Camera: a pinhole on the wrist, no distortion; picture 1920 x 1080 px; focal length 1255.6 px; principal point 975.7 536.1 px. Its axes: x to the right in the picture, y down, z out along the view. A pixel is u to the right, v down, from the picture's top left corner.
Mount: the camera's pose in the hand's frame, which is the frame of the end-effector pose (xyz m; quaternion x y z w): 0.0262 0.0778 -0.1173 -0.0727 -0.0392 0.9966 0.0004
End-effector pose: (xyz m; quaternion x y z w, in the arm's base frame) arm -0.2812 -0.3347 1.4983 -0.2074 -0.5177 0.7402 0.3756
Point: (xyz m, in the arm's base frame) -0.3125 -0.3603 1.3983
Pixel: 1159 121
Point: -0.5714 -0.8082 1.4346
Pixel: 1244 88
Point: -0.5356 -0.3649 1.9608
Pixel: outside the picture
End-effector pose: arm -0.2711 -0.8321 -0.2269 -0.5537 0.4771 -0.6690 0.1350
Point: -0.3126 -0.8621 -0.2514
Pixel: 862 803
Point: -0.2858 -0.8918 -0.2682
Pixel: 829 528
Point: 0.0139 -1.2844 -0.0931
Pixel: 134 556
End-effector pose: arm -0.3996 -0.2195 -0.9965 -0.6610 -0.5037 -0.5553 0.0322
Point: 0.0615 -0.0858 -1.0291
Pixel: 849 39
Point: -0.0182 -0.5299 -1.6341
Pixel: outside the picture
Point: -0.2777 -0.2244 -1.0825
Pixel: 1356 614
